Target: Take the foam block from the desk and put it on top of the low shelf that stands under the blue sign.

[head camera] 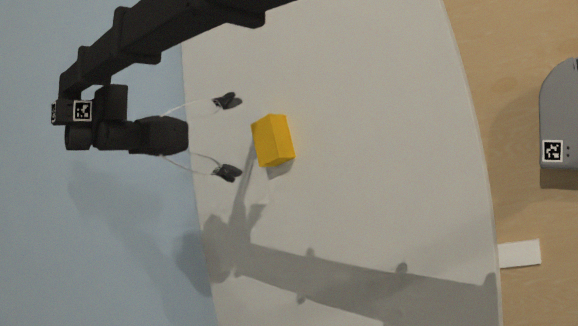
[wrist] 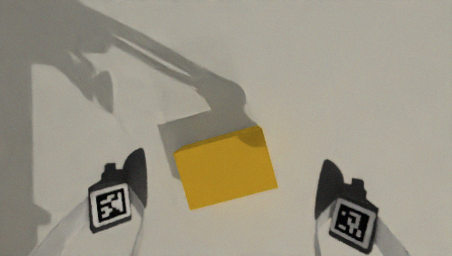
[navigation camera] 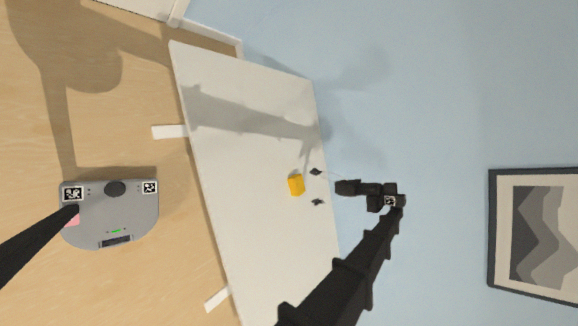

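Where they show: gripper, fingertip midpoint: [head camera: 239, 137] [wrist: 231, 173] [navigation camera: 311, 186]; robot's base, origin of the base link: [navigation camera: 115, 188].
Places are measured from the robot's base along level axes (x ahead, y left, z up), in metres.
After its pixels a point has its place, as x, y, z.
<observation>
The foam block [head camera: 272, 140] @(-0.015, -0.595, 0.765) [navigation camera: 296, 185] @(-0.014, -0.590, 0.765) [wrist: 226, 169] @(-0.016, -0.620, 0.766) is a yellow box that lies on the white desk [head camera: 380, 150] @(0.003, -0.381, 0.721) [navigation camera: 255, 200] @(-0.054, -0.388, 0.721) [wrist: 390, 75] @(-0.189, -0.724, 0.721), near its wall-side edge. My gripper [head camera: 228, 137] @(-0.021, -0.631, 0.819) [navigation camera: 316, 187] @(-0.021, -0.631, 0.819) [wrist: 231, 173] @(-0.021, -0.631, 0.819) is open and empty, with its fingers wide apart. In the head camera view the fingertips are just to the left of the block. In the wrist view the block shows between the two fingertips and a little beyond them, turned slightly, with free space on both sides. The low shelf and the blue sign do not show in these views.
My grey base [head camera: 562, 112] @(-0.107, -0.099, 0.160) [navigation camera: 110, 212] @(-0.101, 0.018, 0.160) stands on the wooden floor beside the desk's long edge. White desk feet [head camera: 520, 253] [navigation camera: 169, 132] stick out there. A blue wall [head camera: 100, 225] @(0.188, -0.976, 1.002) [navigation camera: 425, 100] @(0.347, -0.941, 1.261) runs along the far side, with a framed picture [navigation camera: 492, 225] @(-0.215, -1.039, 1.458). A white frame [navigation camera: 210, 32] @(1.148, -0.497, 0.058) stands past the desk's end.
</observation>
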